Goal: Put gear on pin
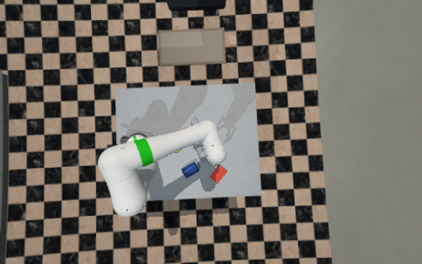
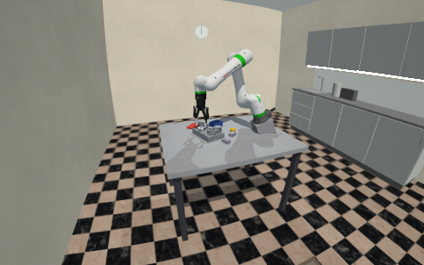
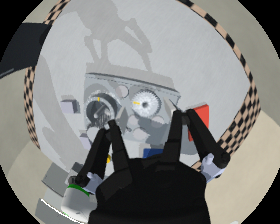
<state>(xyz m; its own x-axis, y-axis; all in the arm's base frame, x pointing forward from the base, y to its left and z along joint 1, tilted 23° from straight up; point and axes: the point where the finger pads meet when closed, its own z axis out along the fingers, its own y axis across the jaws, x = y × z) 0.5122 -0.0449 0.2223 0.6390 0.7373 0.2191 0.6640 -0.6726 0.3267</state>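
My gripper is now 5 cm above the grey gear. The rest, counted from my hand: blue block (19 cm behind, 16 cm to the right, 9 cm below); then red block (3 cm ahead, 20 cm to the right, 10 cm below); then small yellow piece (30 cm behind, 10 cm below).
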